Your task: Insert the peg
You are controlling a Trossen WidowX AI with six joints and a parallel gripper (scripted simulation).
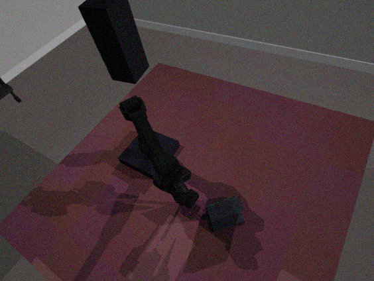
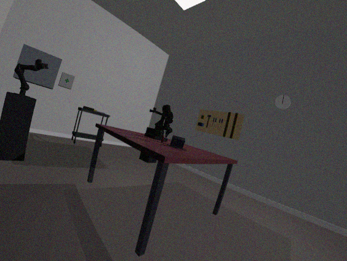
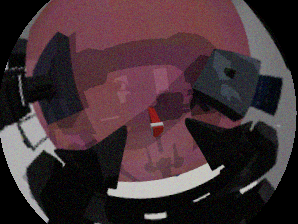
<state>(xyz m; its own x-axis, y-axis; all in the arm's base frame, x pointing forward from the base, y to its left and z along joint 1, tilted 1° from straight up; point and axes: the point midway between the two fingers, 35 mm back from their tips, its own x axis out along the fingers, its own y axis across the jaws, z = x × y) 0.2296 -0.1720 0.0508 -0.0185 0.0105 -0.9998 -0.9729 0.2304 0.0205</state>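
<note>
The red peg lies 1 cm below my gripper tip. The rest, counted from my gripper tip: sloped grey panel 18 cm ahead, 3 cm to the left, 1 cm below.
</note>
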